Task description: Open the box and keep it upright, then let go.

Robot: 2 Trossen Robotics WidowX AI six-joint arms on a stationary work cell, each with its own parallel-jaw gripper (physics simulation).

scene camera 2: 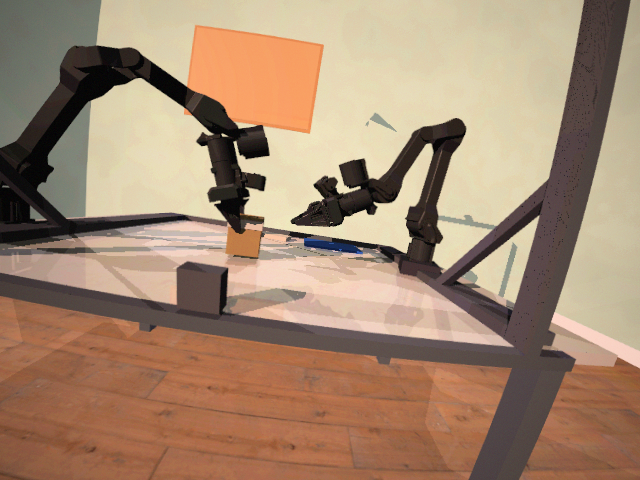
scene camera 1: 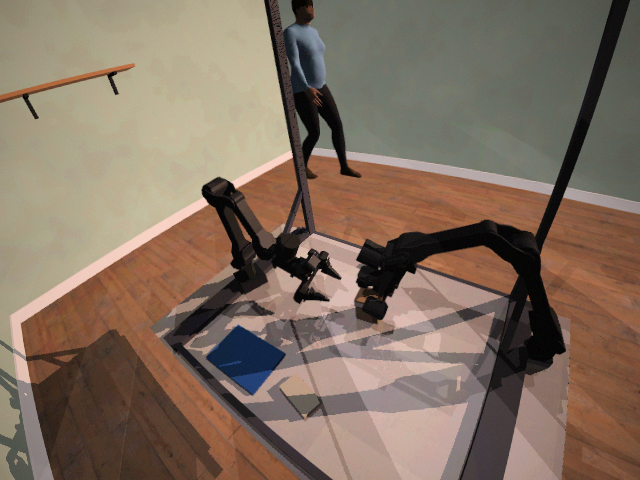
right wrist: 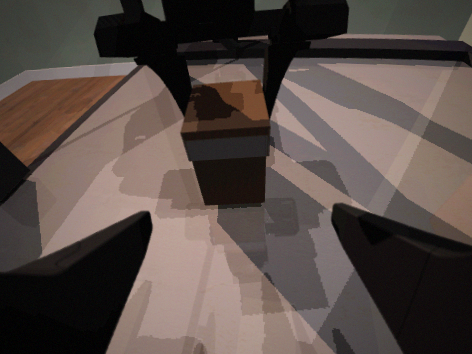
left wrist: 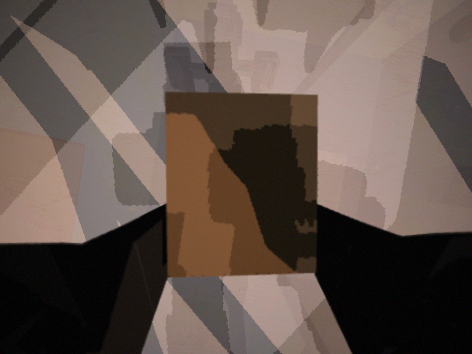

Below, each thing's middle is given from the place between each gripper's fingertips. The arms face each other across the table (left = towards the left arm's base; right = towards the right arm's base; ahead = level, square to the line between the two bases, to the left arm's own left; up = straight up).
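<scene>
Flat blue square (scene camera 1: 247, 359): 280 mm ahead of my left hand, 320 mm to the right of it, 60 mm below it. Brown box (scene camera 2: 247, 242): my left hand 10 mm above it, 10 mm to the left of it.
From my right hand, flat blue square: 190 mm to the right, 270 mm ahead, 90 mm below. Brown box: 110 mm to the left of my right hand, 40 mm below it, 10 mm behind it.
</scene>
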